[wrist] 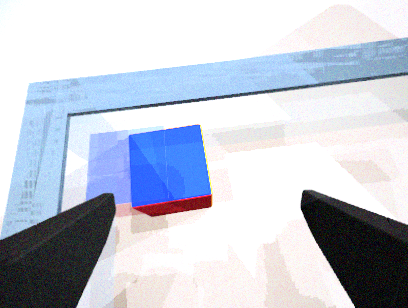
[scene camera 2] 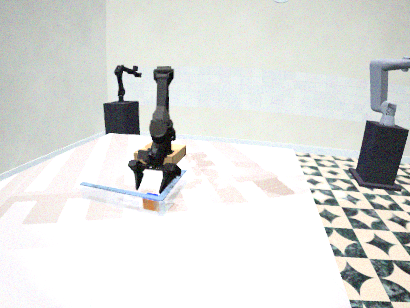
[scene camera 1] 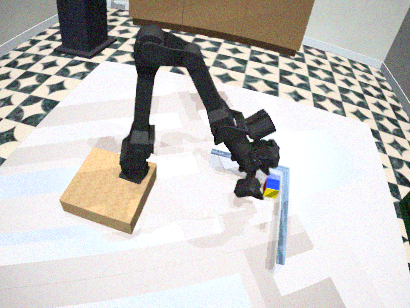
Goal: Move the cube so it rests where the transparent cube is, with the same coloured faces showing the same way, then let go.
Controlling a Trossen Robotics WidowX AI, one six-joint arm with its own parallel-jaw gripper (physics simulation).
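Where they show: gripper, fingertip midpoint: (wrist: pixel 209 199) (scene camera 2: pixel 147 192) (scene camera 1: pixel 265 186); arm's base at its link origin: (scene camera 1: pixel 134 172).
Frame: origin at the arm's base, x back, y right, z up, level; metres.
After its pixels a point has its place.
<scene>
The solid cube (scene camera 1: pixel 271 186) @[x -0.365, y -0.118, z -0.017 m] (scene camera 2: pixel 150 204) (wrist: pixel 169 167) @[x -0.365, y -0.128, z -0.017 m] stands inside the corner of the blue-edged walls. In the wrist view its blue face is on top, its red face points toward the gripper and a thin yellow edge shows on the right. The transparent cube (wrist: pixel 107 167) @[x -0.367, y -0.160, z -0.017 m], also blue on top with red on the near side, lies directly left of it and partly overlaps it, nearer the corner. My gripper (scene camera 2: pixel 149 189) @[x -0.348, y -0.109, z -0.016 m] (wrist: pixel 209 199) @[x -0.348, y -0.109, z -0.016 m] is open and empty. It is above and short of the cube, with the cube left of the middle between the fingers in the wrist view.
Two low see-through walls with blue top edges (scene camera 1: pixel 283 215) @[x -0.408, y -0.014, z 0.003 m] (scene camera 2: pixel 112 190) @[x -0.417, y -0.016, z 0.003 m] (wrist: pixel 200 80) @[x -0.402, y -0.111, z 0.003 m] meet in a corner beside the cubes. The arm's base stands on a wooden block (scene camera 1: pixel 105 195) @[x 0.034, y 0.099, z -0.002 m] (scene camera 2: pixel 178 152) @[x 0.040, y -0.047, z -0.007 m]. The white table (scene camera 1: pixel 200 275) @[x -0.254, y 0.186, z -0.057 m] (scene camera 2: pixel 200 265) @[x -0.556, y -0.365, z -0.057 m] carries patches of shadow.
</scene>
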